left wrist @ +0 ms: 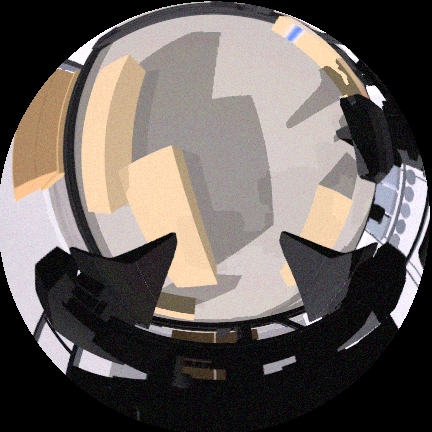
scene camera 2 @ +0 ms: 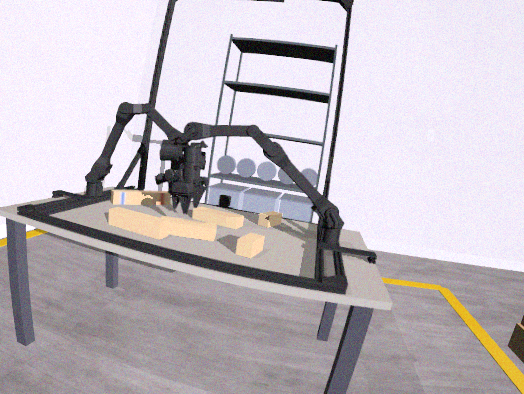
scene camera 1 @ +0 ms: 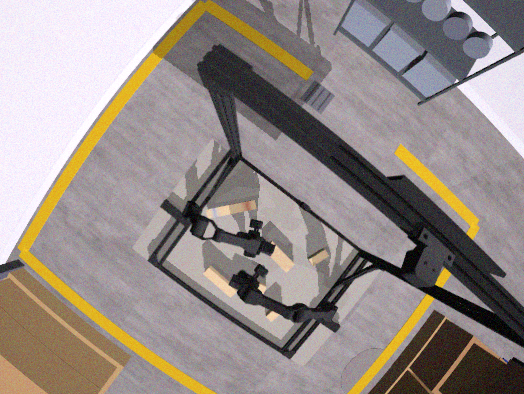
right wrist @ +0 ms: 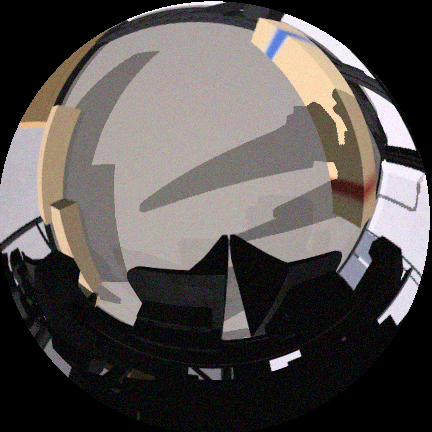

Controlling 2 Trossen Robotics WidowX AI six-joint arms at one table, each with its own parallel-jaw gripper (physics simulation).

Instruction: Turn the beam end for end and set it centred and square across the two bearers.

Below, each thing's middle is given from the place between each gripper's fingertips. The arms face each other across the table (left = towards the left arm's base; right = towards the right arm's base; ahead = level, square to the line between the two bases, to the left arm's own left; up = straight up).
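My left gripper is 40 mm above the beam [scene camera 2: 131,197], 210 mm past it and 300 mm to the left of it.
As seen from my right hand, the beam is 18 cm to the right of that hand, 4 cm behind it and 1 cm above it.
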